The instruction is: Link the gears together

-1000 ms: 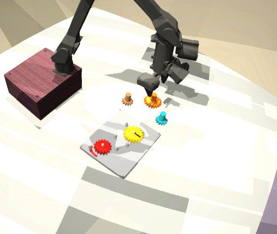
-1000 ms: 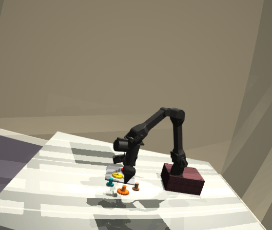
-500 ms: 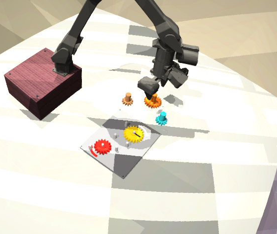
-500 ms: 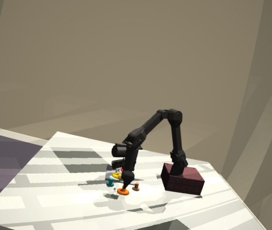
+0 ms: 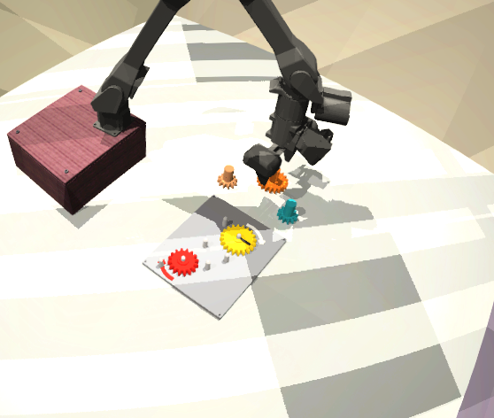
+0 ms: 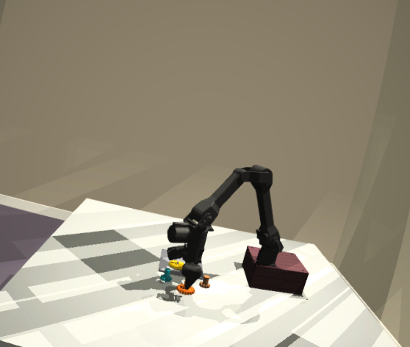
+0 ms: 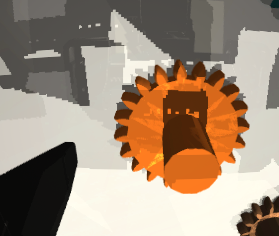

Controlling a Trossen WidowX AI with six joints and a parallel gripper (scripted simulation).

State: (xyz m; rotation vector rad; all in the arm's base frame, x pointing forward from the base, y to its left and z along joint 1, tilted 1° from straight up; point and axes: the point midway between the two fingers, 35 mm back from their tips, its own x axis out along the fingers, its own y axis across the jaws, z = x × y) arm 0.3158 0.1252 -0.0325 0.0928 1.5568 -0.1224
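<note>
My gripper tip is 4 cm past the red gear, 27 cm to the left of it and 1 cm above it. Round my gripper tip: teal gear (6 cm ahead, 7 cm to the right, 1 cm below); orange gear (1 cm below); brown gear (8 cm behind, 5 cm to the right, 1 cm below).
</note>
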